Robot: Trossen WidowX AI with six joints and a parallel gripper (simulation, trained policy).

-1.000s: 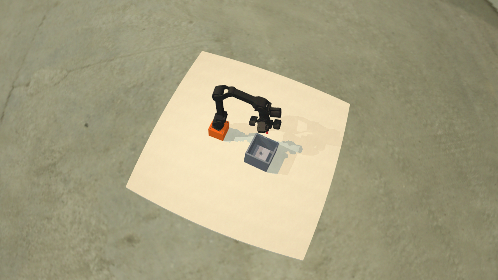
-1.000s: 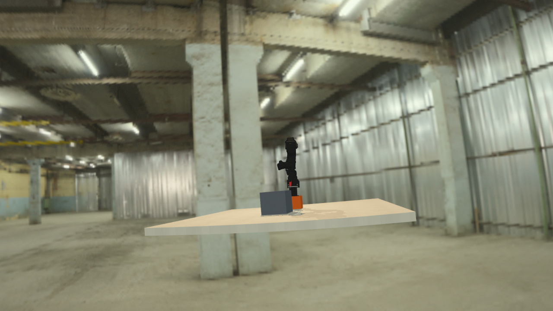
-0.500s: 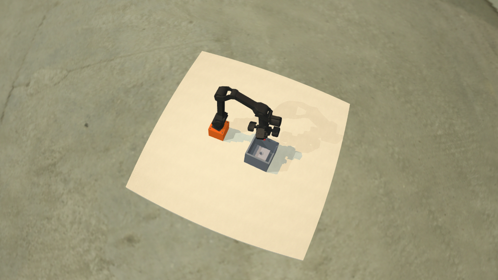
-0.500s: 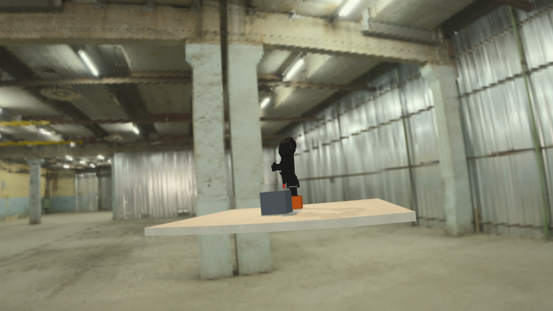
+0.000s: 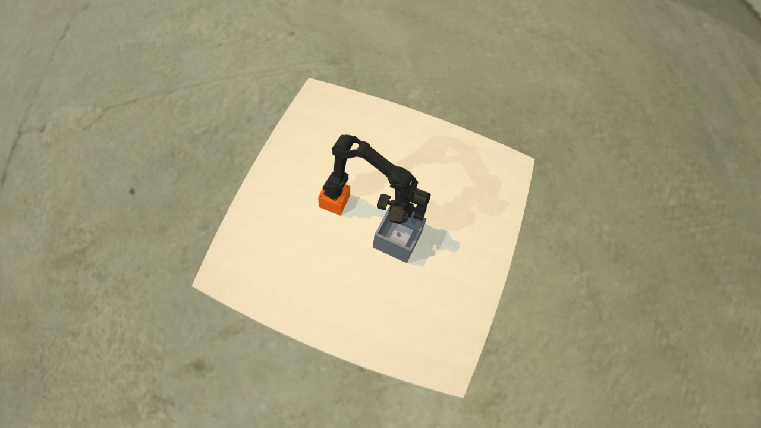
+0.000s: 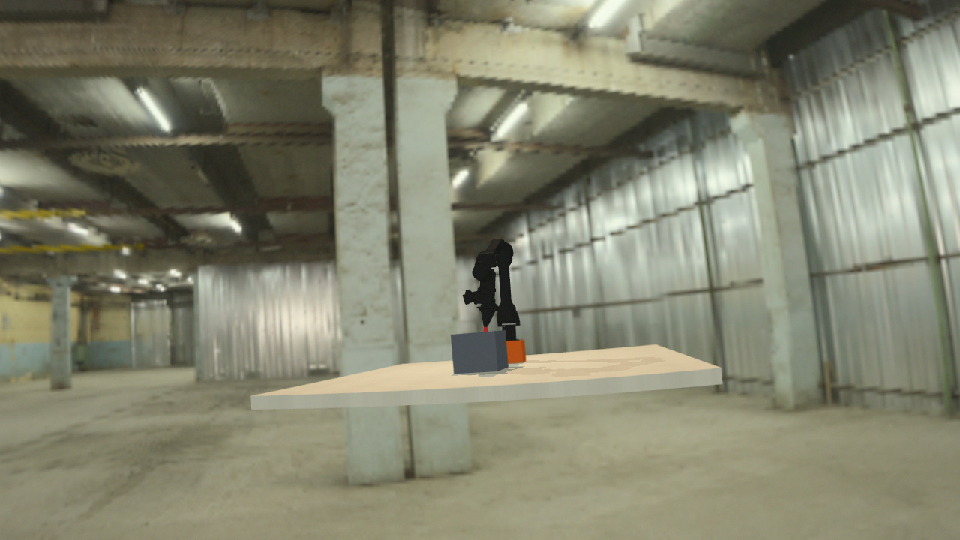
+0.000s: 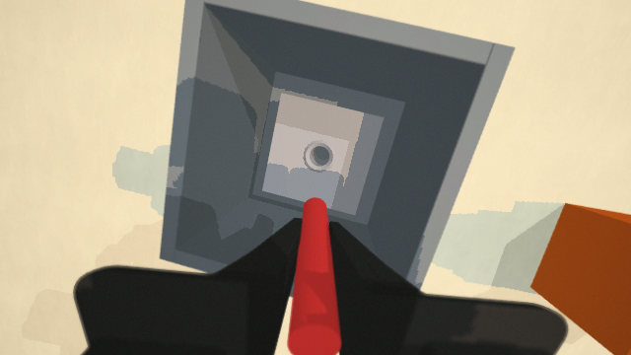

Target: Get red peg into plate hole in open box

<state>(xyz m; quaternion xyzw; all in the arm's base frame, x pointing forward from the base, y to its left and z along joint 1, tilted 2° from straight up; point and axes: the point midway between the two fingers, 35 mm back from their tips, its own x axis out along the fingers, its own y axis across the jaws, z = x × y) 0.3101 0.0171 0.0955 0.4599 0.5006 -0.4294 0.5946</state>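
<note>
The red peg lies 20 mm above my gripper tip. From my gripper tip the other things lie so: plate: 10 mm ahead, 20 mm to the right, 110 mm below.
</note>
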